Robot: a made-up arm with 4 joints.
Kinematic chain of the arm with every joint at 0, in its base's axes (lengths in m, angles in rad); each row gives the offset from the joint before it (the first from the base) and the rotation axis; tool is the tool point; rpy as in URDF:
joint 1: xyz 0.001 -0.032 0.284 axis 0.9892 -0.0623 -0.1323
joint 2: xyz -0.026 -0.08 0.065 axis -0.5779 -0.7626 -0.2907
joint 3: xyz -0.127 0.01 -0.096 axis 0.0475 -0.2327 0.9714
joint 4: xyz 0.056 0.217 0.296 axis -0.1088 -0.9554 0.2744
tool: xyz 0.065 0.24 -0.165 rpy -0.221 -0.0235 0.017
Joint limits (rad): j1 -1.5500..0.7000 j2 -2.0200..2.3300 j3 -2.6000..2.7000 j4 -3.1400..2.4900
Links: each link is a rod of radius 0.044 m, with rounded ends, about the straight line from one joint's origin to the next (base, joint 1, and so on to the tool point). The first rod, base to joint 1, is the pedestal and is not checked.
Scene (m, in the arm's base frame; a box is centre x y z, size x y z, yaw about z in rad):
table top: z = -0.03
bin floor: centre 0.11 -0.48 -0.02 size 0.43 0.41 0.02 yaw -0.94
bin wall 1: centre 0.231 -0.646 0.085 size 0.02 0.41 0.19 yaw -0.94
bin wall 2: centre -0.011 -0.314 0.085 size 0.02 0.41 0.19 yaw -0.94
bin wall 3: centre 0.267 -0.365 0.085 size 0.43 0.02 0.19 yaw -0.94
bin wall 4: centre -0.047 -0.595 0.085 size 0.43 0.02 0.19 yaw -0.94
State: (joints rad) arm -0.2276 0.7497 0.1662 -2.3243
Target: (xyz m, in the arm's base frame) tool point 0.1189 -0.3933 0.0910
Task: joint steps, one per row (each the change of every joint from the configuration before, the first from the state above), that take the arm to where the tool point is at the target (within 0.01 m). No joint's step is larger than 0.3 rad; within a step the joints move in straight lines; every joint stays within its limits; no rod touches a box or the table.
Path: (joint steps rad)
1: -0.1826 -0.0791 -0.2866 0.2867
2: -0.1826 -0.0791 -0.2866 0.2866
3: -0.1826 -0.0791 -0.2866 0.2867
4: -0.1006 -0.2506 -0.2573 0.0175
5: -0.1005 -0.2507 -0.2573 0.0175
6: -0.1006 -0.2507 -0.2573 0.0176
7: -0.1005 -0.2506 -0.2572 0.0175
8: -0.1006 -0.2507 -0.2573 0.0175
9: -0.1006 -0.2507 -0.2573 0.0176
10: 0.2980 0.0404 -0.0405 -0.1018
11: 0.2981 0.0404 -0.0404 -0.1019
12: 0.2980 0.0405 -0.0405 -0.1018

